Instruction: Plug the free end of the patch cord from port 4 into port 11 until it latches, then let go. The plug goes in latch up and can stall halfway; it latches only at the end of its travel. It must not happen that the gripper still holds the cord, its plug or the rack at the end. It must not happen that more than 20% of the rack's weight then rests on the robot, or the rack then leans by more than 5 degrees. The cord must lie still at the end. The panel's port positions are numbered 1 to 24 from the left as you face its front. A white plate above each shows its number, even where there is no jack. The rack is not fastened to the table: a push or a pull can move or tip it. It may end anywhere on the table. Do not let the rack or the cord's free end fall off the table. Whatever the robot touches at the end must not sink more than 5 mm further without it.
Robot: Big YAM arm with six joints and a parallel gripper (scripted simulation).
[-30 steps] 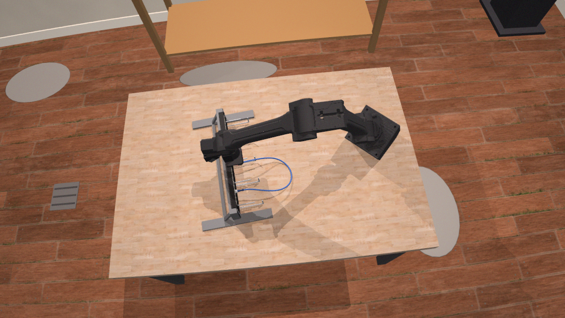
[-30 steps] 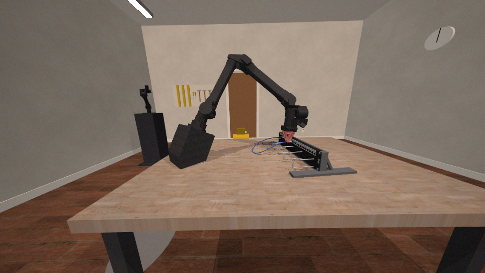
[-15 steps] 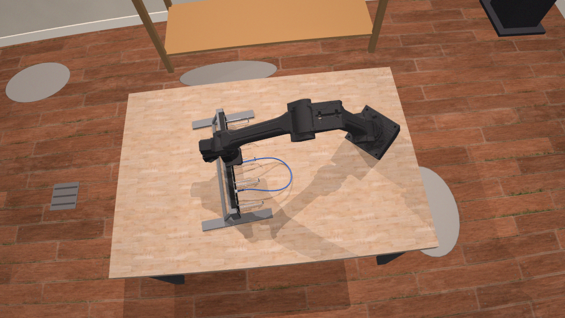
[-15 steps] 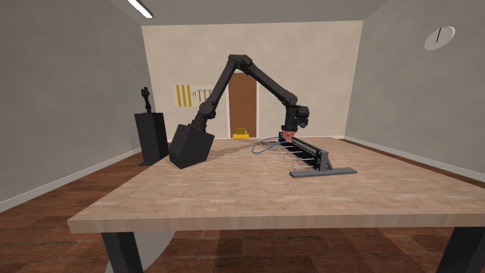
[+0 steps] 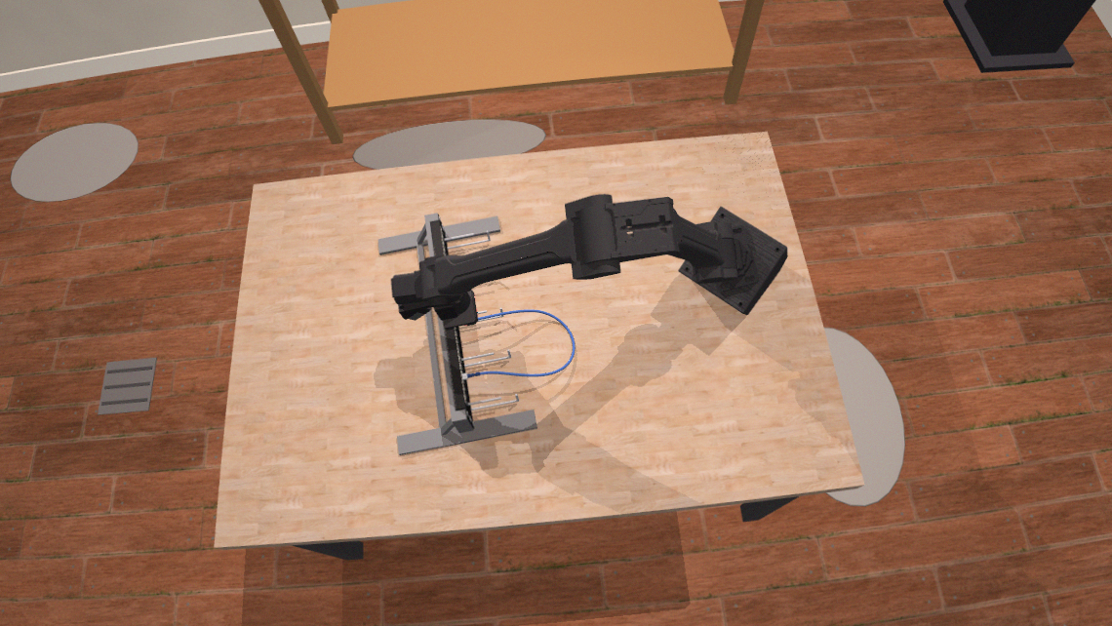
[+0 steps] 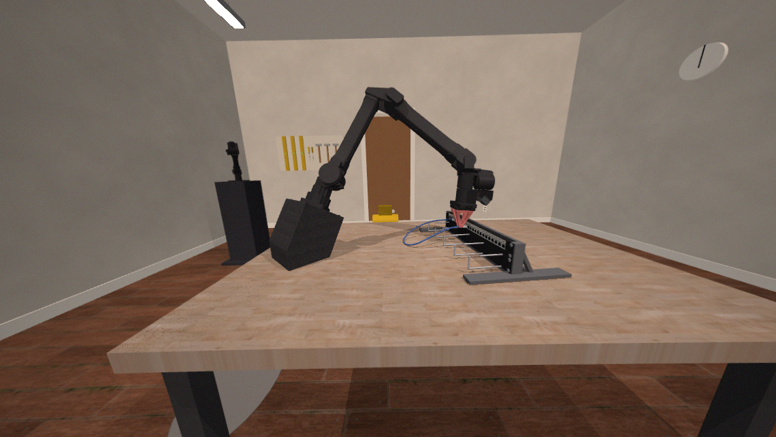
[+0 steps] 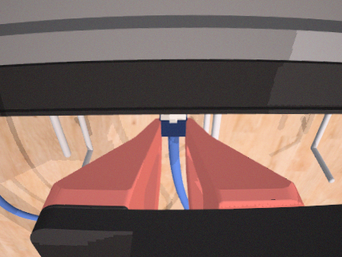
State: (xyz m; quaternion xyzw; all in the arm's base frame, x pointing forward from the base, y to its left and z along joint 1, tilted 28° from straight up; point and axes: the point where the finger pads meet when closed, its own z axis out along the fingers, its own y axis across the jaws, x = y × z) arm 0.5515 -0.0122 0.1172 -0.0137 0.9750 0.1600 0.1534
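Right now the white plug is 20 mm ahead of my hand.
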